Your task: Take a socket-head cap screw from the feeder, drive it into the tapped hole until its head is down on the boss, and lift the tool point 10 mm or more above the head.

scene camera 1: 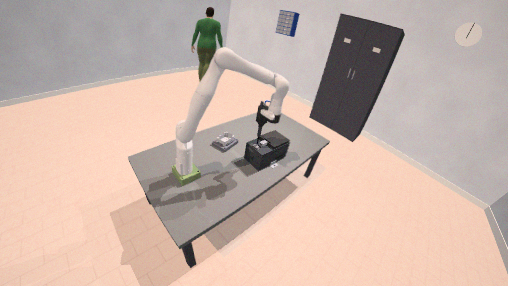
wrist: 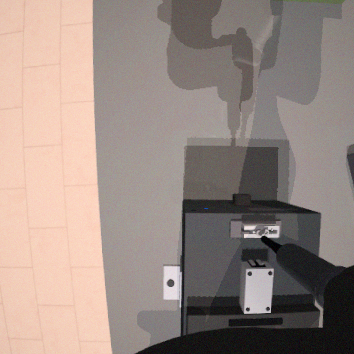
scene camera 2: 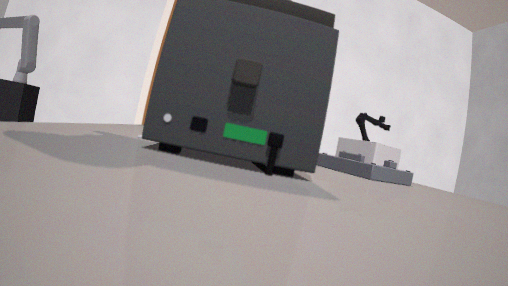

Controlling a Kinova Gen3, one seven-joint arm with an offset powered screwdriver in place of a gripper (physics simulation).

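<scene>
My screwdriver (scene camera 1: 259, 140) (wrist: 263, 238) points down at the top front of the black screw feeder (scene camera 1: 267, 156) (scene camera 2: 200, 60) (wrist: 210, 260). In the wrist view its dark tip is over or at the small silver pick-up nest (wrist: 275, 232); whether it touches a screw is too small to tell. No screw can be made out on the bit. The tool has no fingers. A fixture with a pale block (scene camera 1: 225, 140) (scene camera 2: 356, 150) on a grey base (scene camera 2: 390, 175) stands on the table, apart from the feeder. The tapped hole cannot be made out.
A silver block (wrist: 256, 291) sits on the feeder behind the nest. A small white plate (scene camera 1: 274, 165) (wrist: 170, 295) lies beside the feeder on the grey table (scene camera 1: 200, 210). The arm's green base (scene camera 1: 186, 175) is at the table's other end. A person (scene camera 1: 208, 35) stands beyond the table.
</scene>
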